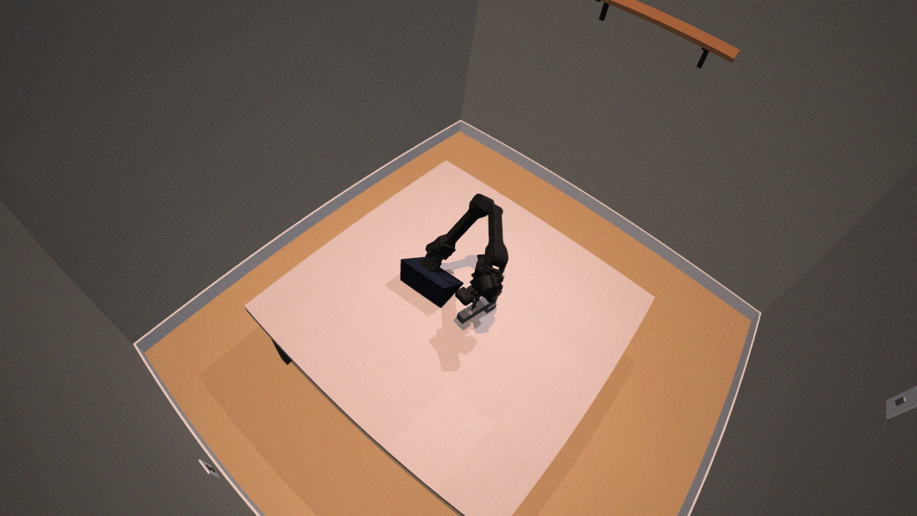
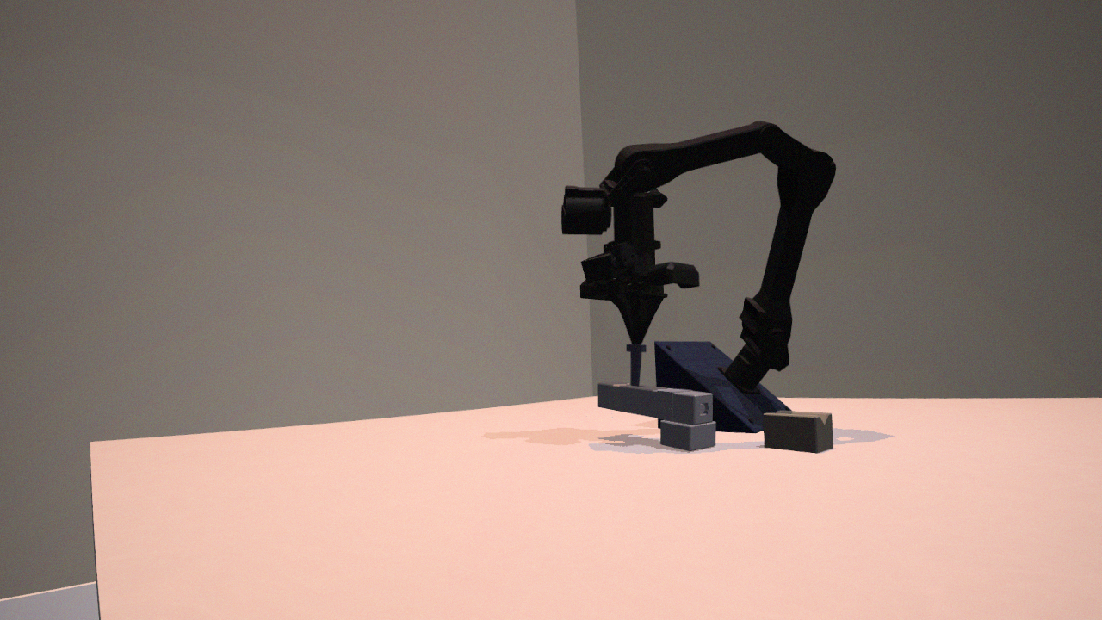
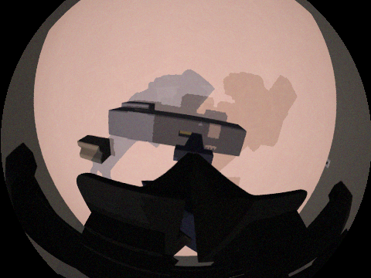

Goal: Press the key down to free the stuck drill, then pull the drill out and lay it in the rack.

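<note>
Now: the dark blue t-shaped key 30 mm below my gripper tip. From my gripper tip the other things lie so: long grey block (30 mm to the left, 90 mm below).
</note>
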